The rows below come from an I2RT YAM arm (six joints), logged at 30 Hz.
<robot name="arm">
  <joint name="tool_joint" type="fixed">
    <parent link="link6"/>
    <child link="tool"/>
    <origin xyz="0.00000 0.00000 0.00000" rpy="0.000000 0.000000 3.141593"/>
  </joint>
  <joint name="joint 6" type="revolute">
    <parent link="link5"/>
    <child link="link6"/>
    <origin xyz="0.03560 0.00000 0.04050" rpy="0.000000 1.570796 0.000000"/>
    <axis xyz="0 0 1"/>
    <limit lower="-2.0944" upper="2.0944"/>
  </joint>
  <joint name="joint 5" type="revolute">
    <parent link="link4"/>
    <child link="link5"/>
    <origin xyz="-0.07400 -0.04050 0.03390" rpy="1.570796 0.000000 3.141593"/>
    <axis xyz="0 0 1"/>
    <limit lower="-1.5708" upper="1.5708"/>
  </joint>
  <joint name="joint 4" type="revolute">
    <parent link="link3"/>
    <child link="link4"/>
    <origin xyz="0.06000 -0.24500 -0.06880" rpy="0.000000 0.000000 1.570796"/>
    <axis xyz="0 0 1"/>
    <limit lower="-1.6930" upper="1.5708"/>
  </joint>
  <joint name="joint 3" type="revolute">
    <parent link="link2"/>
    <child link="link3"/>
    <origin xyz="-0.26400 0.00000 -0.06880" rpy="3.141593 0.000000 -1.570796"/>
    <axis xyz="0 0 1"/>
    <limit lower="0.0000" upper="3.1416"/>
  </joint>
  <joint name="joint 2" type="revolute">
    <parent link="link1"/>
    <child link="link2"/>
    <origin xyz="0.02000 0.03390 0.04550" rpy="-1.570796 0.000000 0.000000"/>
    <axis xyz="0 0 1"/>
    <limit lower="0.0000" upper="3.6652"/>
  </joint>
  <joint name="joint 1" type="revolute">
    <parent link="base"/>
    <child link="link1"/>
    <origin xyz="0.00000 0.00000 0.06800"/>
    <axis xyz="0 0 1"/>
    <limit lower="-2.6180" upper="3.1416"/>
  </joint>
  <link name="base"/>
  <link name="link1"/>
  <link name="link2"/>
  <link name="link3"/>
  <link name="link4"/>
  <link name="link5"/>
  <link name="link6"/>
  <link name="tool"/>
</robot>
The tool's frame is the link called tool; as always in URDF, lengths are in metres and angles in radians.
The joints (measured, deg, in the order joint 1, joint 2, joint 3, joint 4, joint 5, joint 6), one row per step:
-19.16, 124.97, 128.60, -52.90, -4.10, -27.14
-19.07, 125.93, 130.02, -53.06, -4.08, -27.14
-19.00, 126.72, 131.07, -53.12, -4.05, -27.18
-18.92, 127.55, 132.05, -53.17, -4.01, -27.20
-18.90, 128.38, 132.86, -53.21, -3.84, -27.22
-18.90, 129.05, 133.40, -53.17, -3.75, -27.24
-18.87, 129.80, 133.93, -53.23, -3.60, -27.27
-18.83, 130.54, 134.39, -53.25, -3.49, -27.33
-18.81, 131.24, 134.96, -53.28, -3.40, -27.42
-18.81, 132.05, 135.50, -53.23, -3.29, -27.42
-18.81, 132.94, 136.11, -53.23, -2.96, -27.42
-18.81, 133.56, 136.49, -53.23, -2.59, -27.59
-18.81, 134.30, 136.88, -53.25, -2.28, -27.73
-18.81, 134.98, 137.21, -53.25, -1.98, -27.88
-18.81, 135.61, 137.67, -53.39, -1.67, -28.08
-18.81, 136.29, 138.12, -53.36, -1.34, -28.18
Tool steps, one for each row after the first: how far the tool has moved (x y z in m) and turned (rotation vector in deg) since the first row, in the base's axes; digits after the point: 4 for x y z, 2 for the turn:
0.0035, -0.0004, -0.0003, -0.11, -0.28, 0.08
0.0064, -0.0008, -0.0011, -0.22, -0.45, 0.16
0.0094, -0.0011, -0.0026, -0.30, -0.54, 0.23
0.0122, -0.0020, -0.0052, -0.41, -0.43, 0.15
0.0145, -0.0029, -0.0077, -0.46, -0.32, 0.11
0.0170, -0.0036, -0.0112, -0.50, -0.02, 0.06
0.0195, -0.0041, -0.0150, -0.52, 0.30, 0.08
0.0218, -0.0048, -0.0178, -0.59, 0.49, 0.11
0.0245, -0.0057, -0.0217, -0.59, 0.72, 0.04
0.0272, -0.0069, -0.0260, -0.74, 1.07, -0.17
0.0291, -0.0078, -0.0293, -1.04, 1.42, -0.28
0.0313, -0.0087, -0.0336, -1.23, 1.87, -0.37
0.0332, -0.0096, -0.0377, -1.43, 2.30, -0.44
0.0349, -0.0103, -0.0409, -1.68, 2.71, -0.48
0.0368, -0.0112, -0.0443, -1.92, 3.00, -0.61

